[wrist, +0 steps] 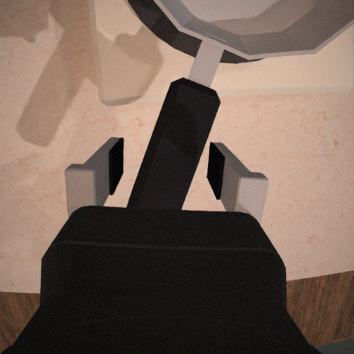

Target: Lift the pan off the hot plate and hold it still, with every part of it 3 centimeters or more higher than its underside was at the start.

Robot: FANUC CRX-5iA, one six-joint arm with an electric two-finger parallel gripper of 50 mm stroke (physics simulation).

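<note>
The pan (280, 40) is grey and many-sided, and part of it shows at the top right of the wrist view. Its black handle (172, 142) runs down and to the left from a light grey neck, slanted in the view. The dark round edge of the hot plate (167, 37) shows under the pan's left side. My gripper (165, 157) is open, with one finger on each side of the handle and a gap on both sides. The handle's near end is hidden behind the black gripper body. How high the fingers stand relative to the handle is hard to tell.
The hot plate's pale base (300, 77) lies under the pan. The pinkish, veined table top (300, 215) ends at a curved front edge, with brown wood beyond it. Shadows of the arm and gripper fall at the upper left.
</note>
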